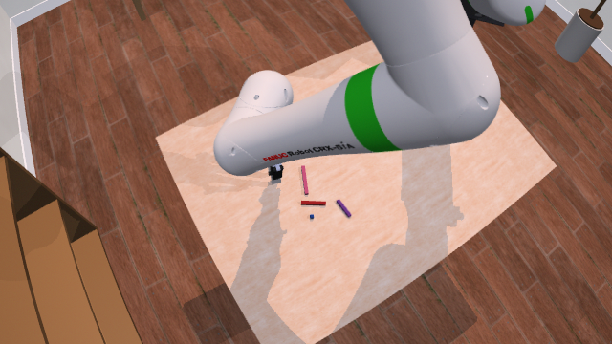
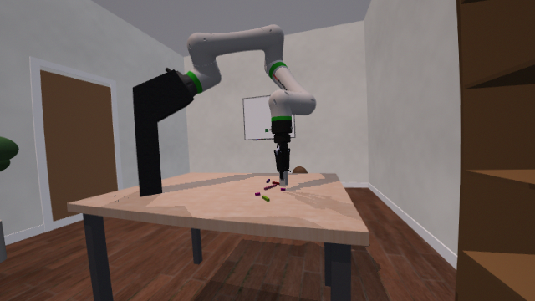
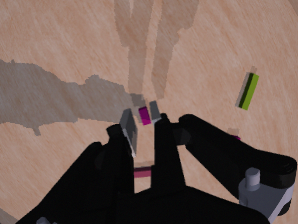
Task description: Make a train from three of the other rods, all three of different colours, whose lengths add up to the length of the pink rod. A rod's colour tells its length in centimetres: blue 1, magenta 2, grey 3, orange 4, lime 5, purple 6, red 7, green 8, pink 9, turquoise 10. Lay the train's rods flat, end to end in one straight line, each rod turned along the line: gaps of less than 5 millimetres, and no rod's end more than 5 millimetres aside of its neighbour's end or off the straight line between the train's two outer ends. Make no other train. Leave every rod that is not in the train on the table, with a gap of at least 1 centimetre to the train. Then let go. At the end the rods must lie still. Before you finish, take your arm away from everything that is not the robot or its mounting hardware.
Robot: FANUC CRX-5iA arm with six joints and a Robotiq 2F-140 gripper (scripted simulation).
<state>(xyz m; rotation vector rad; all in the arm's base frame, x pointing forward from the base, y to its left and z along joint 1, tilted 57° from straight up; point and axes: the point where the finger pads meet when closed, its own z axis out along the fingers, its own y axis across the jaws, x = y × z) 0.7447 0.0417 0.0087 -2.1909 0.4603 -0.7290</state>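
My gripper is now 5 cm past the blue rod, 14 cm to the right of it and 5 cm above it. Also, from my hand: red rod: 7 cm behind, 11 cm to the left, 5 cm below; lime rod: 3 cm behind, 14 cm to the right, 5 cm below; pink rod: 8 cm behind, 3 cm to the left, 5 cm below.
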